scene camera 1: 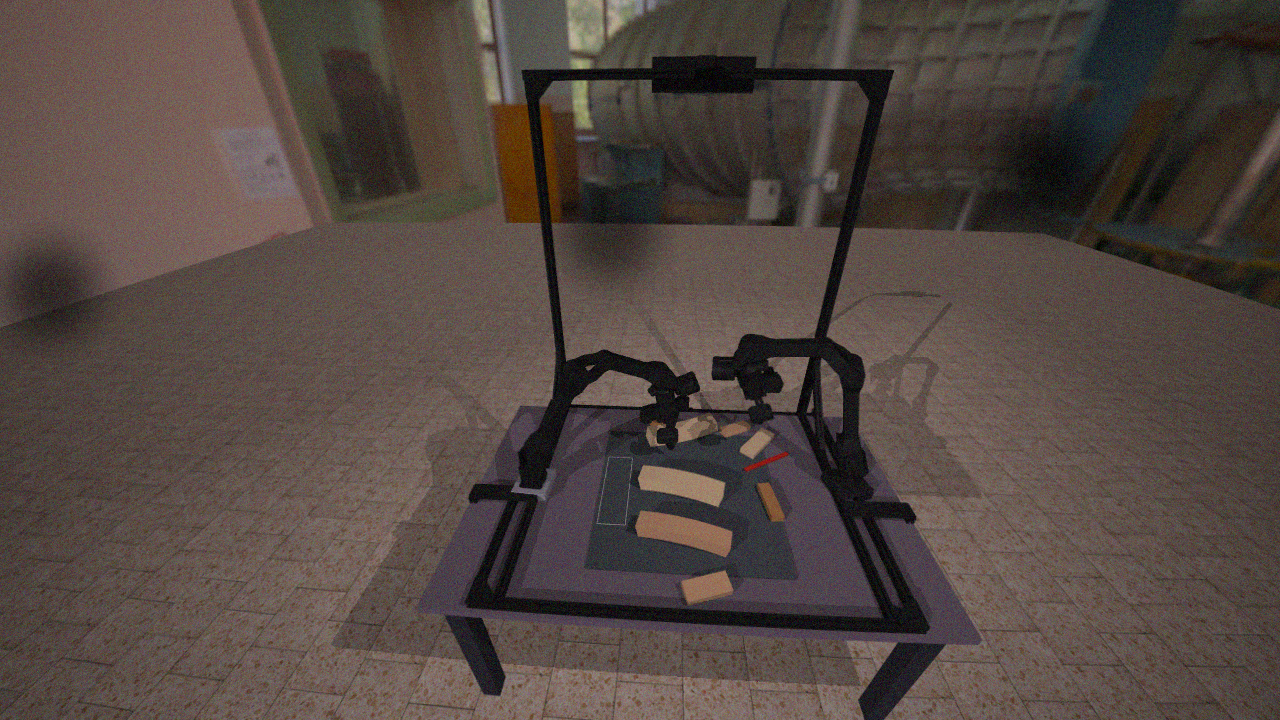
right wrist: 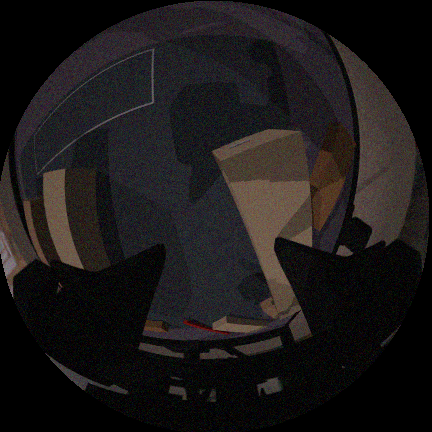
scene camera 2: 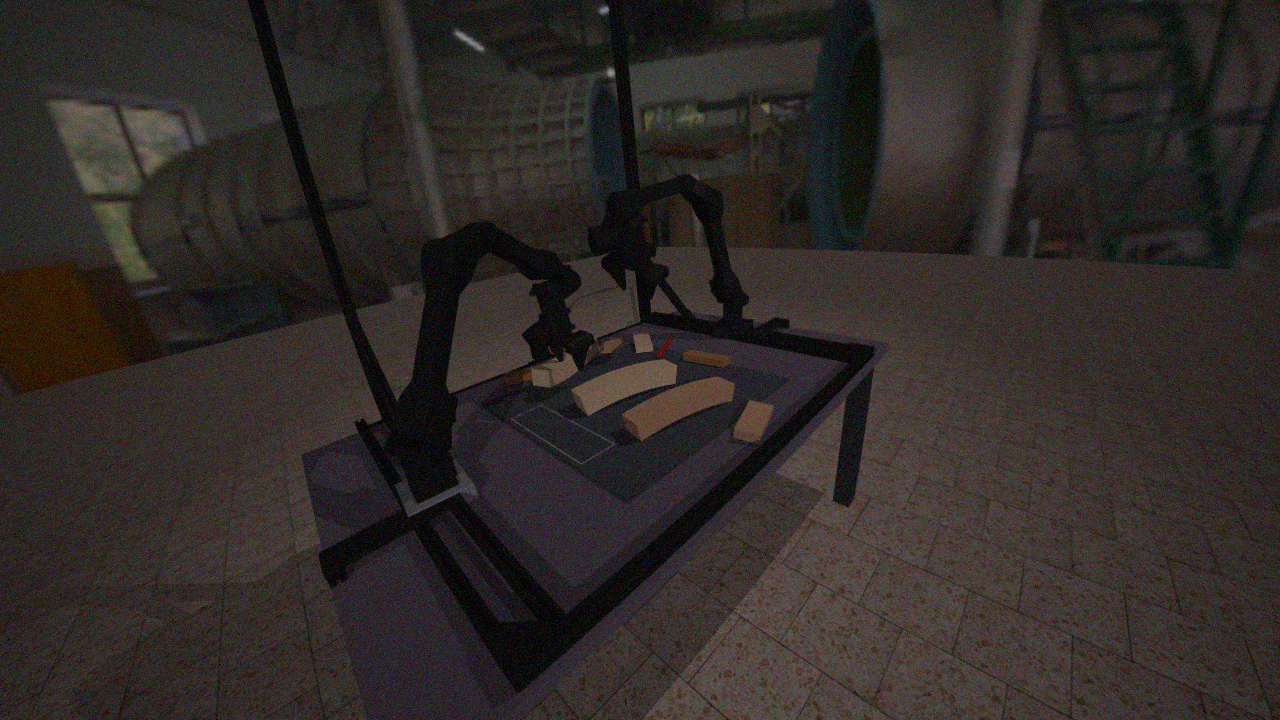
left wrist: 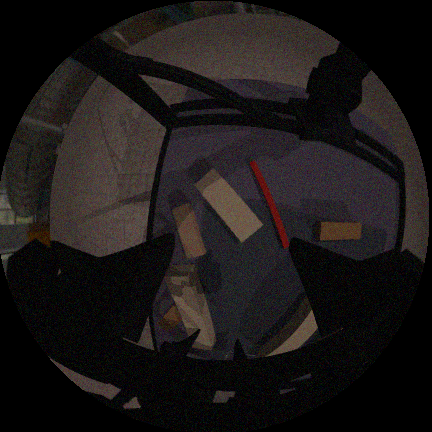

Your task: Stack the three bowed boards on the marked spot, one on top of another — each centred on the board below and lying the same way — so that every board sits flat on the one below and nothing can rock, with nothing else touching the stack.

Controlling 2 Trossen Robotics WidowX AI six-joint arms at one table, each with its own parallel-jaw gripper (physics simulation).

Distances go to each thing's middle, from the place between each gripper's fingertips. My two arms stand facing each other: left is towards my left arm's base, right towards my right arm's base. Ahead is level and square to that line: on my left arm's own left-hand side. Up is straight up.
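The pale block (left wrist: 225,201) is 280 mm to the left of my right hand, and it is also 30 mm behind that hand and 30 mm below it.
Counted from my left hand, the pale block is 150 mm below it, 40 mm to the left of it and 30 mm behind it. So, going by its middle, the pale block is nearer to my left hand than to my right hand.
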